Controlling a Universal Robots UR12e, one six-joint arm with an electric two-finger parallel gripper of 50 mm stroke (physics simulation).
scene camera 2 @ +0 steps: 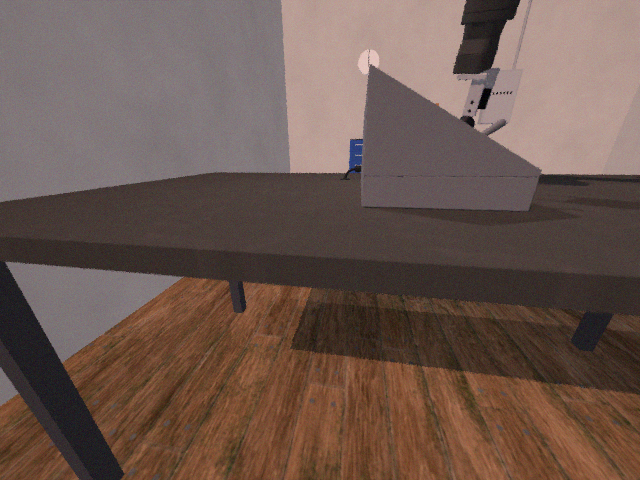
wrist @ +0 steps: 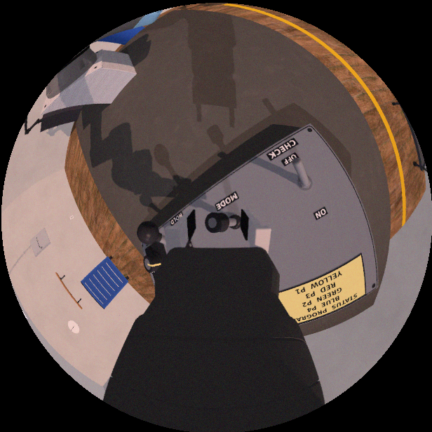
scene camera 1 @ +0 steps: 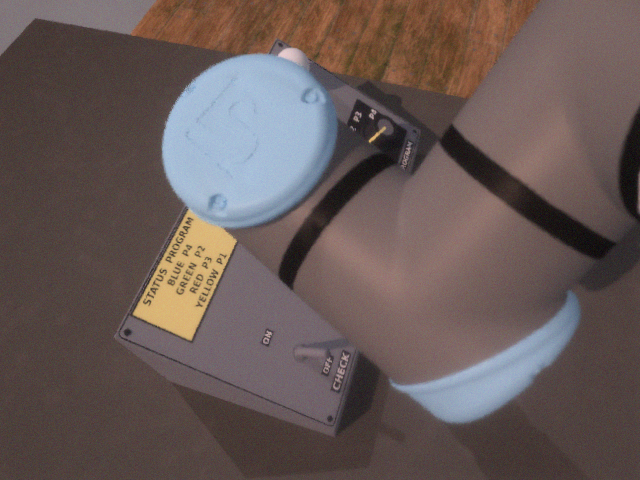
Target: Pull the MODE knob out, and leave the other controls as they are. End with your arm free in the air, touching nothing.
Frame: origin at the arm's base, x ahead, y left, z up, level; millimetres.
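Seen in the pictures: gripper, between the fingertips: [scene camera 2: 473, 112].
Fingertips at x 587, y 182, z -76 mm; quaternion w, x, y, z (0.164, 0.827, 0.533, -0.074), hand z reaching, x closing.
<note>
Offsets run from my fingertips to a thing's top centre. "pt": to the spot under its first point.
The MODE knob [wrist: 216, 222], black and round, stands out from the sloped grey panel [wrist: 325, 240] [scene camera 1: 248, 361]; a stretch of bright stem [wrist: 233, 222] shows behind its cap in the wrist view. My gripper [wrist: 217, 218] is open, one black fingertip on each side of the knob in that view, with a gap on both sides. In scene camera 2 a finger shows above the panel's slope, close above a dark round part @(pt 10 mm ahead, 0 mm left, 16 mm down) [scene camera 2: 466, 121] that looks like the knob. The arm hides knob and fingers in scene camera 1.
The CHECK lever @(pt 6 mm back, 109 mm left, 38 mm down) [scene camera 1: 310, 352] [wrist: 302, 175] leans to OFF. A dark ball-topped lever [wrist: 148, 232] is near the HOLD label. The PROGRAM dial @(pt 67 mm ahead, 242 mm right, 29 mm down) [scene camera 1: 384, 127] has a yellow pointer. A pale ball @(pt 205 mm ahead, 221 mm right, 66 mm up) [scene camera 1: 293, 56] shows at the panel's far end. A yellow status card @(156 mm ahead, 104 mm left, 37 mm up) [scene camera 1: 186, 276] [wrist: 325, 292] is on the panel.
</note>
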